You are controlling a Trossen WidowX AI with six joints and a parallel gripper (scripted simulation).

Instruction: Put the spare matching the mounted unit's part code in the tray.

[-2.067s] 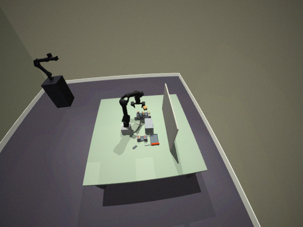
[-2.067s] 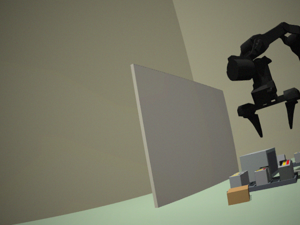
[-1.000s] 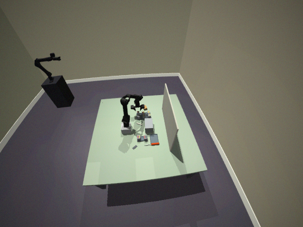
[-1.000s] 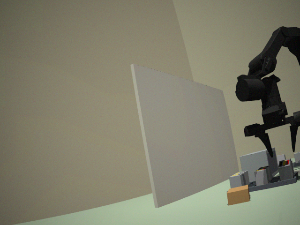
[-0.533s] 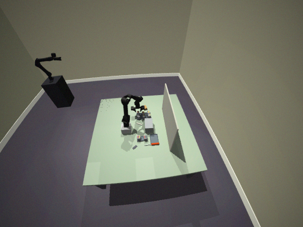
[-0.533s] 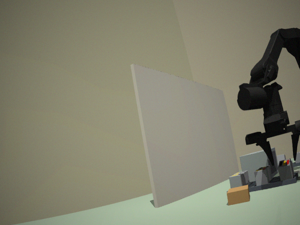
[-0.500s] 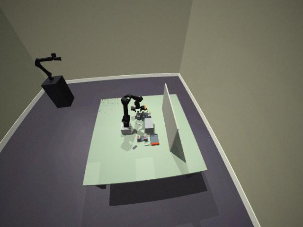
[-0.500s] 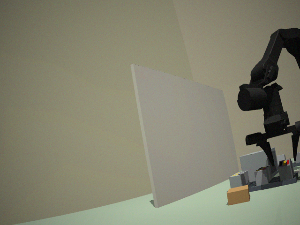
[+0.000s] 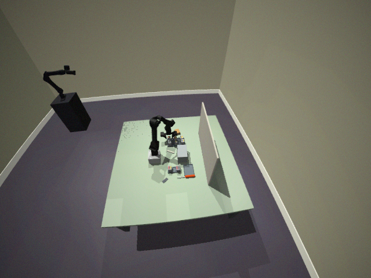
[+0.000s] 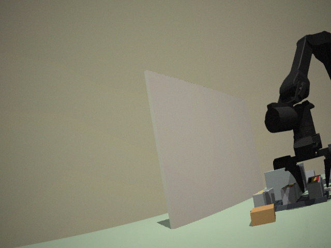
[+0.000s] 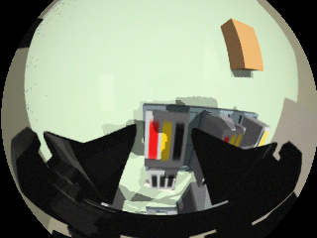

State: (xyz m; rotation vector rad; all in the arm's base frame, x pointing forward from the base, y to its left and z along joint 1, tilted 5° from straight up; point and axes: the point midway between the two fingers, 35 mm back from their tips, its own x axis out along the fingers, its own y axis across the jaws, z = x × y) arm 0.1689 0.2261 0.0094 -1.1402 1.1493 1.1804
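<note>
My gripper tip is 12 cm short of the grey mounted unit, 24 cm to the left of it and 2 cm below it. Also, from my gripper tip: tall grey panel 35 cm ahead, 27 cm to the right, 19 cm above.
</note>
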